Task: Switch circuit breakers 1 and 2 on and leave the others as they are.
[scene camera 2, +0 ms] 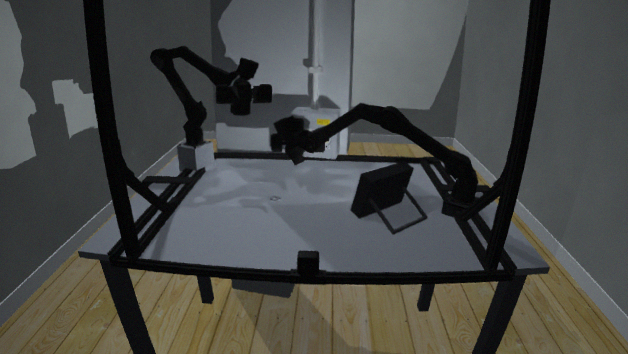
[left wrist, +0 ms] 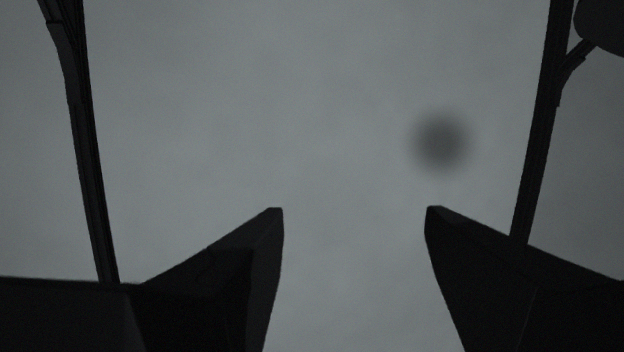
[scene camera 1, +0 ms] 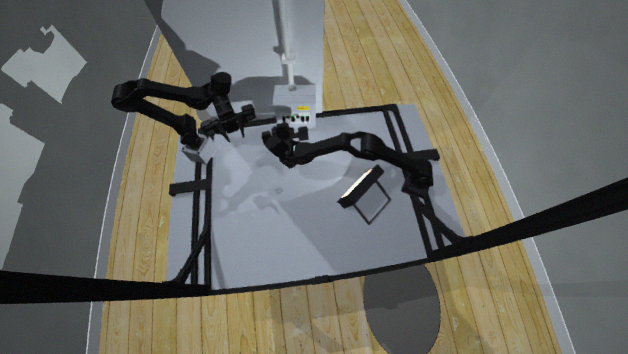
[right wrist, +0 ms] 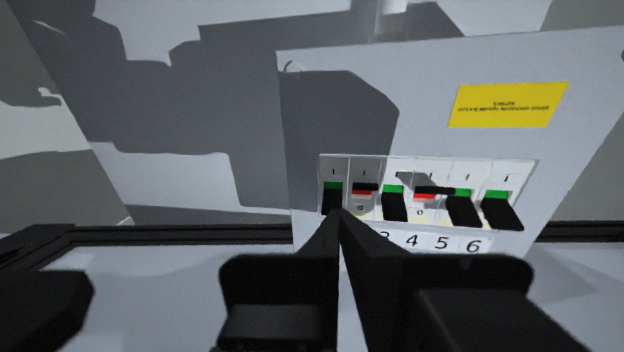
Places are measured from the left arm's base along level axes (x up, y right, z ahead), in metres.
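Where they show: left gripper, fingertip midpoint: (scene camera 2: 246, 100) (left wrist: 354, 220) (scene camera 1: 236, 139); right gripper, fingertip midpoint: (scene camera 1: 284, 121) (right wrist: 337, 214); left arm's base, origin of the base link: (scene camera 2: 194, 143) (scene camera 1: 195, 143); right arm's base, origin of the base link: (scene camera 2: 463, 199) (scene camera 1: 418, 182).
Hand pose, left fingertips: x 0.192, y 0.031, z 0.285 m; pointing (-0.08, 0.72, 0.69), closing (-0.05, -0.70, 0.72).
Each offset is from my left fingertips to the top centre of the thing. "*": to the spot under its first point. Level surfaces: height alone.
The grey breaker box @(* dx -0.085, dy -0.305, dz +0.087 m) (scene camera 1: 294, 95) (right wrist: 425, 65) stands at the table's back edge. In the right wrist view, breaker 1 @(* dx -0.176, dy -0.242, dz +0.053 m) (right wrist: 332, 202) shows green above its down-hanging black lever. Breaker 2 @(* dx -0.159, dy -0.241, dz +0.073 m) (right wrist: 365, 187) has its lever up, with red and a "0" below. Breaker 3 @(* dx -0.176, dy -0.254, dz +0.092 m) (right wrist: 394, 206), breaker 5 @(* dx -0.176, dy -0.266, dz +0.131 m) (right wrist: 465, 211) and breaker 6 @(* dx -0.175, dy -0.273, dz +0.150 m) (right wrist: 502, 212) show green; breaker 4 @(* dx -0.159, dy -0.252, dz +0.110 m) (right wrist: 434, 191) shows red. My right gripper (right wrist: 337, 214) is shut and empty, its tips overlapping breaker 1's lower lever end; contact cannot be told. My left gripper (scene camera 1: 235, 137) (left wrist: 354, 220) is half open, empty, left of the box.
A black tilted panel (scene camera 1: 362, 187) (scene camera 2: 382, 187) with a wire stand is right of centre on the table @(dx -0.295 m) (scene camera 1: 260, 245) (scene camera 2: 225, 240). A white pipe @(* dx +0.191, dy -0.327, dz +0.068 m) (scene camera 1: 284, 30) (scene camera 2: 316, 50) rises from the box. A black frame edge (right wrist: 200, 234) runs along the table's back.
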